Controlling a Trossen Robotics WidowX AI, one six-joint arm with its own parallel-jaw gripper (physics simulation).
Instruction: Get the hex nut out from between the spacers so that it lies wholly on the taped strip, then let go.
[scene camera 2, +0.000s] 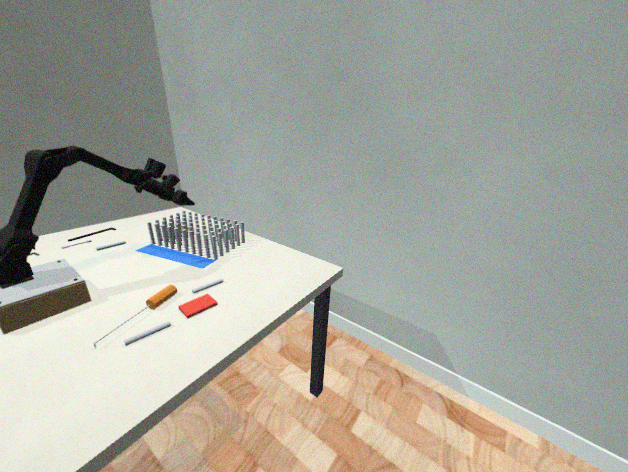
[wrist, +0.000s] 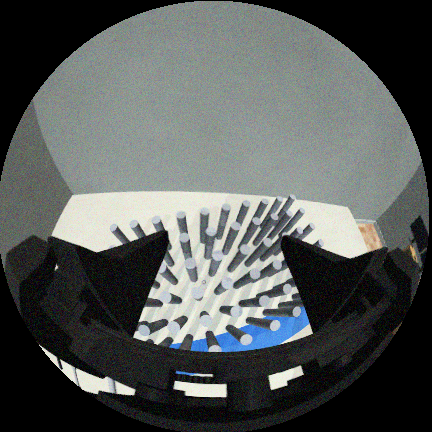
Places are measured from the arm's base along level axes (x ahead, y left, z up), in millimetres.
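Pixels of known places: gripper, fingertip midpoint: (scene camera 2: 189, 202) (wrist: 227, 239); arm's base, link origin: (scene camera 2: 14, 279).
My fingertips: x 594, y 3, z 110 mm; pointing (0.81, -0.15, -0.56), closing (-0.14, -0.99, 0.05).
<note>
For each thing: its top centre in the pictures, then the offset to it from my fingertips. Level surfaces: height alone.
- hex nut, top centre: (wrist: 203, 281) 3 mm ahead, 12 mm left, 197 mm down
- table, surface height: 202 mm down
- orange-handled screwdriver, top centre: (scene camera 2: 138, 307) 442 mm back, 344 mm right, 165 mm down
- red block, top centre: (scene camera 2: 198, 304) 316 mm back, 444 mm right, 190 mm down
- black bent key, top centre: (scene camera 2: 93, 233) 236 mm back, 453 mm left, 193 mm down
The metal spacers (scene camera 2: 150, 233) (wrist: 204, 222) stand upright in several rows near the far end of the table. A tiny ring-like shape in the wrist view, which looks like the hex nut (wrist: 204, 282), lies low among the spacers; I cannot make out the nut in the scene view. The blue taped strip (scene camera 2: 175, 256) (wrist: 296, 324) runs flat along the near side of the spacers, partly hidden by spacers in the wrist view. My gripper (scene camera 2: 192, 203) (wrist: 227, 239) is open and empty, above the spacers, with its fingertips wide apart.
On the table (scene camera 2: 284, 268) lie an orange-handled screwdriver (scene camera 2: 161, 296), a red block (scene camera 2: 197, 305), a grey rod (scene camera 2: 207, 285), another grey rod (scene camera 2: 147, 333) nearer the front, and a black bent key (scene camera 2: 92, 234) at the back left. A wall stands behind the table.
</note>
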